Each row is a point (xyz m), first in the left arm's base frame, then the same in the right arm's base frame.
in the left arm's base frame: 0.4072 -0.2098 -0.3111
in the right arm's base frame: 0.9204 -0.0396 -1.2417
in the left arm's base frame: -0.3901 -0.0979 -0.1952
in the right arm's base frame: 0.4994 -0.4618 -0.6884
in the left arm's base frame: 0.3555 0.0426 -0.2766
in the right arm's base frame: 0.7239 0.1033 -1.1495
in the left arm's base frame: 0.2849 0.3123 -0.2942
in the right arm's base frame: 0.4813 0.2270 -1.0871
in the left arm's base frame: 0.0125 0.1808 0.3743
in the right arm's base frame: 0.7515 0.1870 -0.4061
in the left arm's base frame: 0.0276 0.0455 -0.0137
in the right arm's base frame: 0.6813 -0.0248 -0.7515
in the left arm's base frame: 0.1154 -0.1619 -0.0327
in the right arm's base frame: 0.8694 -0.1086 -0.8448
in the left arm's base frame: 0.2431 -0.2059 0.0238
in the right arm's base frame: 0.9905 -0.0324 -0.8755
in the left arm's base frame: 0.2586 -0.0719 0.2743
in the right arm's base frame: 1.0137 0.1519 -0.6600
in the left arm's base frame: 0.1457 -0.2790 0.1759
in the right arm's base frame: 1.0666 -0.0937 -0.7069
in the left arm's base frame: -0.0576 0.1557 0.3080
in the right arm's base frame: 0.7053 0.1007 -0.4251
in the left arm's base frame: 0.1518 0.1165 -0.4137
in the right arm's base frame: 0.5063 -0.0320 -1.1385
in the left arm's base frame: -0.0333 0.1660 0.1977
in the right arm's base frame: 0.6590 0.0859 -0.5275
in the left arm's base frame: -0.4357 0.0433 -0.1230
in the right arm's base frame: 0.4055 -0.3749 -0.5842
